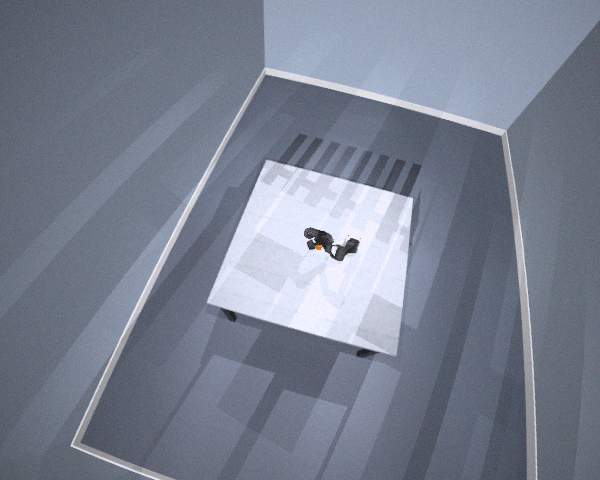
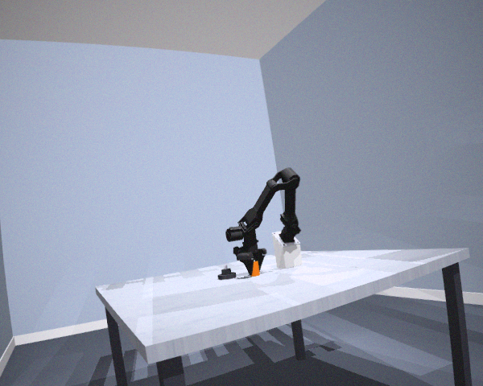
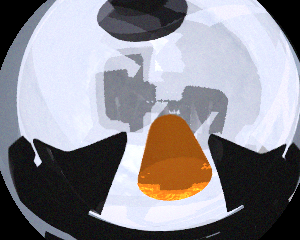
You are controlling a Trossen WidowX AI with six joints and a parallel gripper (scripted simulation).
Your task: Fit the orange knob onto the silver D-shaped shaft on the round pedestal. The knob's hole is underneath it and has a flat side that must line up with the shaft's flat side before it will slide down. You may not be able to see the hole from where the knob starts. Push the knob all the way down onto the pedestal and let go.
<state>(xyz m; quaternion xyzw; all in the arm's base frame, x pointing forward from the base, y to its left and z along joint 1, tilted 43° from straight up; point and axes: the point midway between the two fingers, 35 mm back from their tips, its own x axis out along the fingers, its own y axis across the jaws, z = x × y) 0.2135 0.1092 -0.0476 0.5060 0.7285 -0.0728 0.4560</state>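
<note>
The pedestal lies 100 mm ahead of my gripper tip, 90 mm to the right of it and 20 mm above it. From my gripper tip the other things lie so: orange knob 30 mm above.
</note>
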